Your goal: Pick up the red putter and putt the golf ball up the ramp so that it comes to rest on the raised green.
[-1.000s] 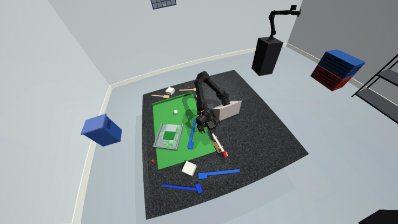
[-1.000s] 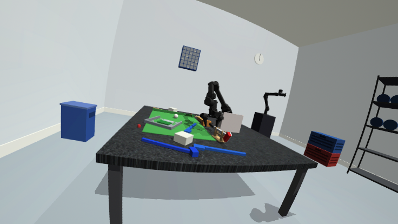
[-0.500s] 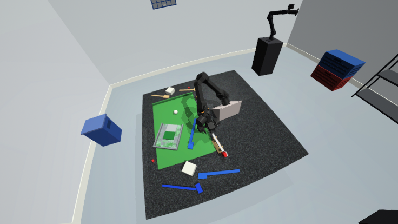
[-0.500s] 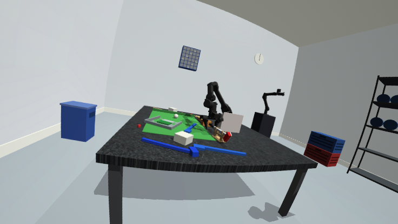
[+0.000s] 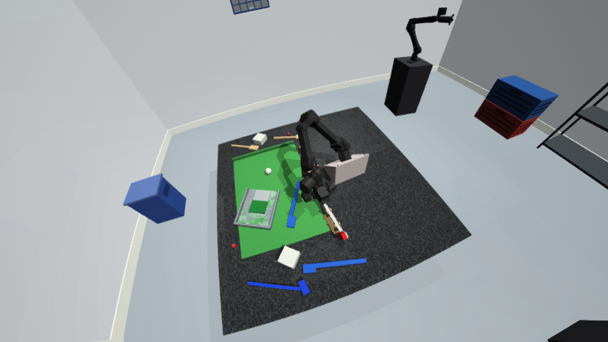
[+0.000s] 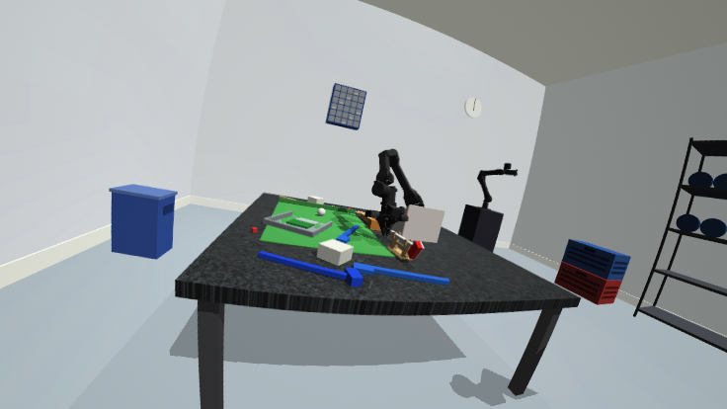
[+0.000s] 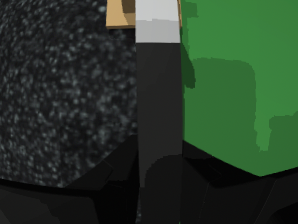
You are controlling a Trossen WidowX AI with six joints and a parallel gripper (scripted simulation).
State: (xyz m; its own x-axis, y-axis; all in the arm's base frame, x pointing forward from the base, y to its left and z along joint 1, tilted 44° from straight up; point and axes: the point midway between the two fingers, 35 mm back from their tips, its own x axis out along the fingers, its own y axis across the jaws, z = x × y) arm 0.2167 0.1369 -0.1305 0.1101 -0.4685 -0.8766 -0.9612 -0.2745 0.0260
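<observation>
My gripper tip is now 30 mm past the red putter, 110 mm to the right of it and 30 mm below it. Round my gripper tip: white golf ball: 280 mm ahead, 310 mm to the right, 10 mm below; wooden stand: 30 mm behind, 130 mm to the left.
</observation>
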